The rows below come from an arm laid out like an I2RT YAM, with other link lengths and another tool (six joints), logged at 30 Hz.
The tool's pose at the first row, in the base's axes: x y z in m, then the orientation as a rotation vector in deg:
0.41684 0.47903 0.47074 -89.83 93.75 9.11
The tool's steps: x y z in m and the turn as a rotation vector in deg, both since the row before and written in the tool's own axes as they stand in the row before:
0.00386 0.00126 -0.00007 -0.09 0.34 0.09
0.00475 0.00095 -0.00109 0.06 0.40 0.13
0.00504 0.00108 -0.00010 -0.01 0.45 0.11
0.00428 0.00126 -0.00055 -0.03 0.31 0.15
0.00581 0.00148 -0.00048 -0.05 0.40 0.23
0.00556 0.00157 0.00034 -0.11 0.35 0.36
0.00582 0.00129 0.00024 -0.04 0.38 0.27
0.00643 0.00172 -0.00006 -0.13 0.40 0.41
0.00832 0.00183 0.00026 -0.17 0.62 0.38
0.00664 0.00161 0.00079 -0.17 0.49 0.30
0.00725 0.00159 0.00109 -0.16 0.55 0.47
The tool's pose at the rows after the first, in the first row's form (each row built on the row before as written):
0.41624 0.47630 0.46779 -89.93 94.10 8.97
0.41554 0.47219 0.46509 -89.91 94.50 8.68
0.41520 0.46847 0.46154 -89.97 94.94 8.40
0.41437 0.46509 0.45869 -89.97 95.31 8.27
0.41354 0.46060 0.45477 -89.94 95.81 8.13
0.41295 0.45679 0.45045 -89.84 96.39 8.14
0.41254 0.45265 0.44617 -89.77 96.91 8.02
0.41163 0.44794 0.44155 -89.65 97.57 8.04
0.41087 0.44194 0.43554 -89.65 98.38 7.91
0.41033 0.43749 0.43032 -89.68 99.03 7.84
0.40993 0.43269 0.42457 -89.57 99.86 7.80

